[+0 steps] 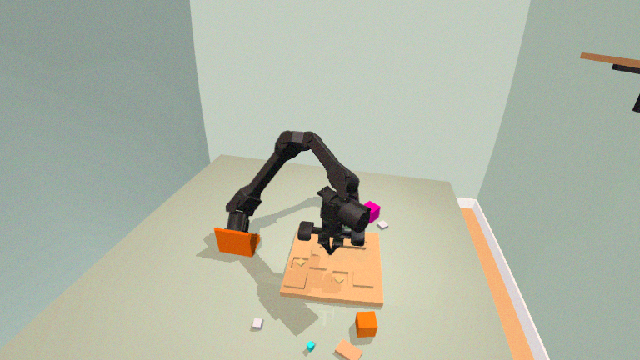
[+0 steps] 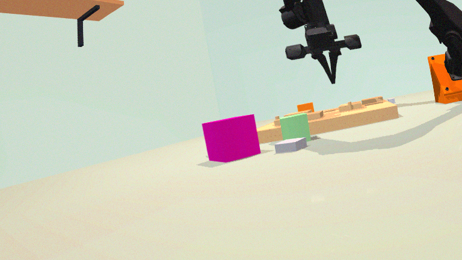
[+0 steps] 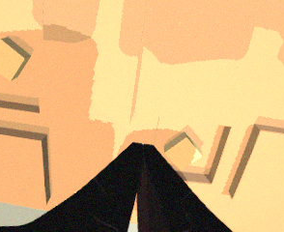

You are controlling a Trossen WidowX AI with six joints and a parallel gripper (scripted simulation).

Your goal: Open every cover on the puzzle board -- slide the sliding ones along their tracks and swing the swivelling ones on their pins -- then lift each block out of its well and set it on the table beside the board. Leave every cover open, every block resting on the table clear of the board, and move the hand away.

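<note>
Now: the tan puzzle board 6 cm below my gripper tip, 3 cm to the left of it and 1 cm ahead of it. From my gripper tip the other things lie so: cyan block 26 cm to the right, 7 cm below, 1 cm behind; orange cube 18 cm to the right, 12 cm ahead, 6 cm below; green block 24 cm to the left, 6 cm below, 5 cm ahead.
</note>
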